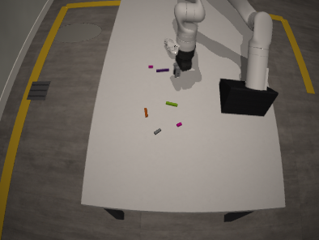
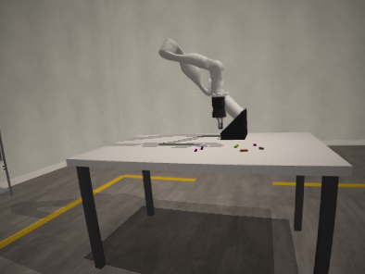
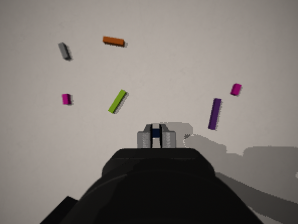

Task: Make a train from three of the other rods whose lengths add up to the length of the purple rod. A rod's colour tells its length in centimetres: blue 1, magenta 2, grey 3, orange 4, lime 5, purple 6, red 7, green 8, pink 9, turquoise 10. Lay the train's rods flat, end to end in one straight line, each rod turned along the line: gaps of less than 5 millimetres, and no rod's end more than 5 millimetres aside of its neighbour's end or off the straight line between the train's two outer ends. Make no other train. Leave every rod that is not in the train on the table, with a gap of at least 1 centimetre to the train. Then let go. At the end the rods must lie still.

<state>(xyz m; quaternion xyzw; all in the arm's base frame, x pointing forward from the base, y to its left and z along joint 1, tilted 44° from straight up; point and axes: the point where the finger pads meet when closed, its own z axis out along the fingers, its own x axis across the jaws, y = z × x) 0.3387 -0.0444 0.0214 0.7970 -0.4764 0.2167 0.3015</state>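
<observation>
The lime rod lies 10 mm ahead of my hand, 90 mm to the left of it and 110 mm below it. From my hand the other things lie so: purple rod 70 mm ahead, 90 mm to the right, 110 mm below; small blue rod 10 mm below; orange rod 110 mm ahead, 150 mm to the left, 110 mm below.
</observation>
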